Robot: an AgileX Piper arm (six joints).
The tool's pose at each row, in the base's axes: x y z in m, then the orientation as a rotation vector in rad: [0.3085 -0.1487 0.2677 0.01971 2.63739 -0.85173]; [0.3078 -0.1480 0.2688 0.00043 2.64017 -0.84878]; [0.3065 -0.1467 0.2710 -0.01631 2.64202 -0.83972]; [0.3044 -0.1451 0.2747 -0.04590 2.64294 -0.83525]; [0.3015 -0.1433 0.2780 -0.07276 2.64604 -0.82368]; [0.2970 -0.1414 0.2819 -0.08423 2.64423 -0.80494]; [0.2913 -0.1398 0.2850 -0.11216 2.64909 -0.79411]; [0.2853 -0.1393 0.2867 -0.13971 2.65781 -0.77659]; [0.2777 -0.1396 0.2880 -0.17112 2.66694 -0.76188]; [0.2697 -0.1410 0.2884 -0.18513 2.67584 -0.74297]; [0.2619 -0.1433 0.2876 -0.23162 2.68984 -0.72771]
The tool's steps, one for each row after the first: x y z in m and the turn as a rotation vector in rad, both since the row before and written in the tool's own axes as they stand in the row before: [0.0002 -0.0001 -0.0015 -0.00506 -0.00237 -0.01286]; [0.0003 -0.0003 -0.0028 -0.00858 -0.00412 -0.00968]; [0.0005 -0.0010 -0.0044 -0.00702 -0.00626 -0.01904]; [0.0013 -0.0006 -0.0045 -0.01184 -0.00531 -0.01633]; [0.0026 -0.0009 -0.0056 -0.01346 -0.00870 -0.00345]; [0.0040 -0.0007 -0.0053 -0.01199 -0.00317 -0.01772]; [0.0049 -0.0007 -0.0038 -0.01722 -0.00100 -0.01697]; [0.0067 -0.0010 -0.0037 -0.01596 -0.00008 -0.02029]; [0.0076 -0.0013 -0.0026 -0.01634 0.00128 -0.00759]; [0.0080 -0.0013 -0.0012 -0.01935 0.00331 -0.03144]
